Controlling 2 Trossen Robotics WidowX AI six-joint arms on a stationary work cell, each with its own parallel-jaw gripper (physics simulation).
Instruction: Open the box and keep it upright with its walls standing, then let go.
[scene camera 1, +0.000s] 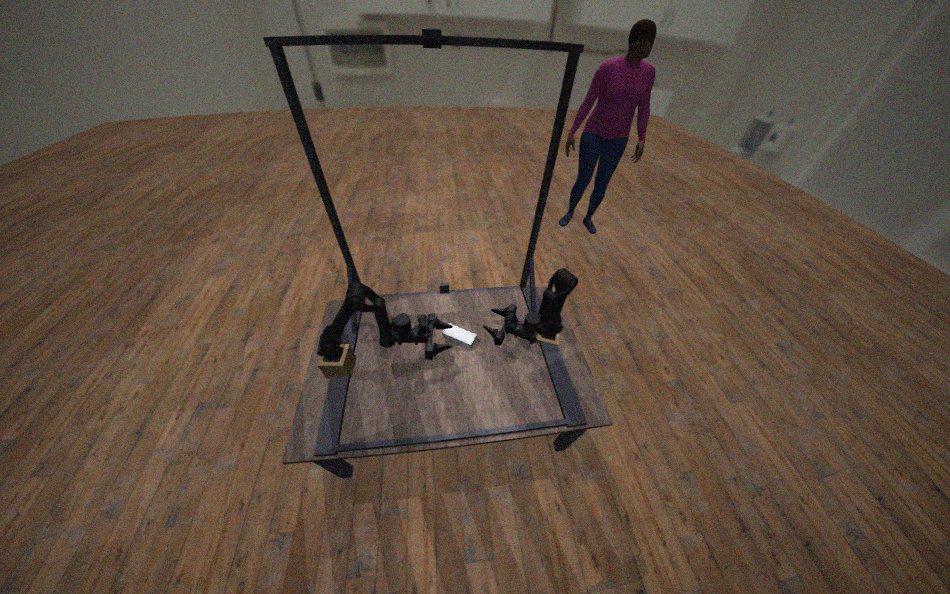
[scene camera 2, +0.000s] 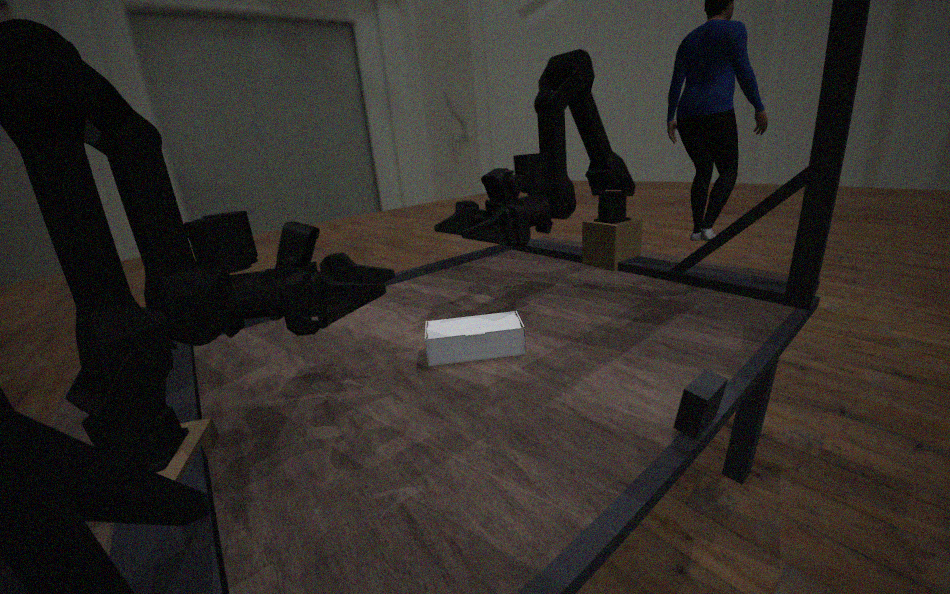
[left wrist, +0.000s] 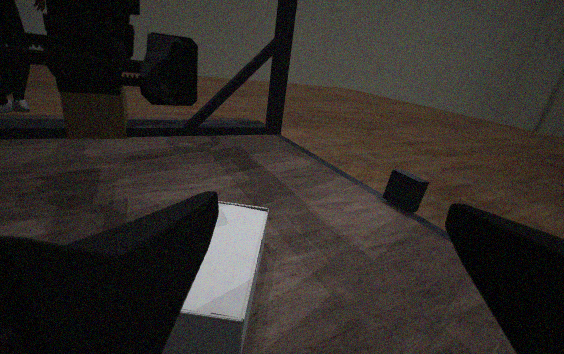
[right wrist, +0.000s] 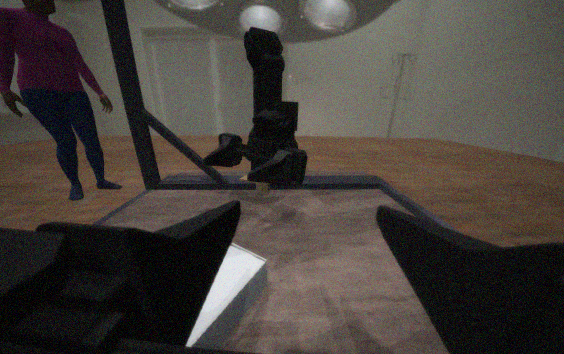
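Where they show: left gripper, fingertip midpoint: (scene camera 1: 487, 317) (scene camera 2: 390, 280) (left wrist: 330, 208) (right wrist: 224, 169); right gripper, fingertip midpoint: (scene camera 1: 452, 336) (scene camera 2: 447, 231) (left wrist: 60, 77) (right wrist: 308, 210); left arm's base at its link origin: (scene camera 1: 548, 333) (scene camera 2: 146, 454); right arm's base at its link origin: (scene camera 1: 333, 354) (scene camera 2: 612, 220).
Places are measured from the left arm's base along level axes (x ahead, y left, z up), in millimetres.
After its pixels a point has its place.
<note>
A long, narrow white box (scene camera 1: 460, 335) @(x 388, y 144, z 16 mm) (scene camera 2: 475, 343) @(x 389, y 105, z 1 mm) (left wrist: 232, 260) @(x 376, y 127, z 16 mm) (right wrist: 227, 290) @(x 384, y 157, z 17 mm) lies flat and upright on the table, its lid down. My left gripper (scene camera 1: 489, 319) @(x 285, y 89, z 119 mm) (scene camera 2: 392, 274) @(x 285, y 89, z 119 mm) (left wrist: 330, 208) @(x 285, y 89, z 119 mm) (right wrist: 224, 169) @(x 285, y 89, z 119 mm) is open and empty, above the table and apart from the box, to its right in scene camera 1. My right gripper (scene camera 1: 450, 335) @(x 390, y 240, z 141 mm) (scene camera 2: 437, 227) @(x 390, y 240, z 141 mm) (right wrist: 308, 210) @(x 390, y 240, z 141 mm) is open and empty, above the table near the box's other end. In each wrist view the left-hand finger hides part of the box.
The table (scene camera 1: 448, 399) @(x 348, y 423, z -28 mm) (scene camera 2: 392, 448) @(x 255, y -40, z -27 mm) is framed by dark rails, with tall posts (scene camera 1: 553, 154) @(x 166, y -269, z 692 mm) (scene camera 2: 830, 140) @(x 947, y 42, z 245 mm) at the back in scene camera 1. A small dark block (scene camera 1: 444, 287) @(x 561, y -119, z 17 mm) (scene camera 2: 700, 402) @(x 546, y -145, z 23 mm) (left wrist: 406, 191) @(x 552, y -122, z 8 mm) sits at one edge. People stand beyond the table.
</note>
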